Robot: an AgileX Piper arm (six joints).
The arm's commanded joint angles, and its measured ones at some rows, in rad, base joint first. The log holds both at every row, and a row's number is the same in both.
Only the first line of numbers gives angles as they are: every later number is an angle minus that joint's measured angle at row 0.
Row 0, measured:
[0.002, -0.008, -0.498, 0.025, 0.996, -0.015]
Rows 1 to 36, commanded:
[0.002, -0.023, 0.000, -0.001, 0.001, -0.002]
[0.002, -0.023, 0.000, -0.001, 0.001, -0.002]
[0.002, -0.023, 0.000, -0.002, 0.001, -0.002]
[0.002, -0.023, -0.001, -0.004, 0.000, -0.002]
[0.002, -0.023, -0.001, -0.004, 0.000, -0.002]
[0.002, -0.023, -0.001, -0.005, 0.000, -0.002]
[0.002, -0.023, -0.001, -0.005, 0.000, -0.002]
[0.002, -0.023, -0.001, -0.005, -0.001, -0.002]
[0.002, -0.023, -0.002, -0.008, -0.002, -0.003]
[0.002, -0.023, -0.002, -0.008, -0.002, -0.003]
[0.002, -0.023, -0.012, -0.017, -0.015, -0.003]
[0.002, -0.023, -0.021, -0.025, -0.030, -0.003]
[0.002, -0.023, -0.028, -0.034, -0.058, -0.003]
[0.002, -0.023, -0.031, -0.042, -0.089, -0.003]
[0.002, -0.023, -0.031, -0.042, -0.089, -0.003]
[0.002, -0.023, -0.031, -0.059, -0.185, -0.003]
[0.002, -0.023, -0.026, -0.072, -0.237, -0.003]
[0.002, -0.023, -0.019, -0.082, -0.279, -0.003]
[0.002, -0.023, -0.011, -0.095, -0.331, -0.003]
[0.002, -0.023, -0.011, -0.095, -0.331, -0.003]
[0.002, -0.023, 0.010, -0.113, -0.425, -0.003]
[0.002, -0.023, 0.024, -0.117, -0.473, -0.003]
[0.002, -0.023, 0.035, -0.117, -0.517, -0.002]
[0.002, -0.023, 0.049, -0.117, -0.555, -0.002]
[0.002, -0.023, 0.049, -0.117, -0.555, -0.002]
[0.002, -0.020, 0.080, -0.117, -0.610, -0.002]
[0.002, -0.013, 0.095, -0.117, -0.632, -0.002]
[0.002, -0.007, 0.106, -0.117, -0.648, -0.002]
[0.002, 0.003, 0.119, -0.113, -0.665, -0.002]
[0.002, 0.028, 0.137, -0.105, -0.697, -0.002]
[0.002, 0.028, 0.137, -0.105, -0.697, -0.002]
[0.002, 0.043, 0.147, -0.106, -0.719, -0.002]
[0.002, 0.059, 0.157, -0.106, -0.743, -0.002]
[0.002, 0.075, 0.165, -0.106, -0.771, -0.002]
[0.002, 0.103, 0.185, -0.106, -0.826, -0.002]
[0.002, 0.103, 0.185, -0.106, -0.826, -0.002]
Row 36, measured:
[0.000, 0.072, 0.163, -0.106, -0.739, 0.000]
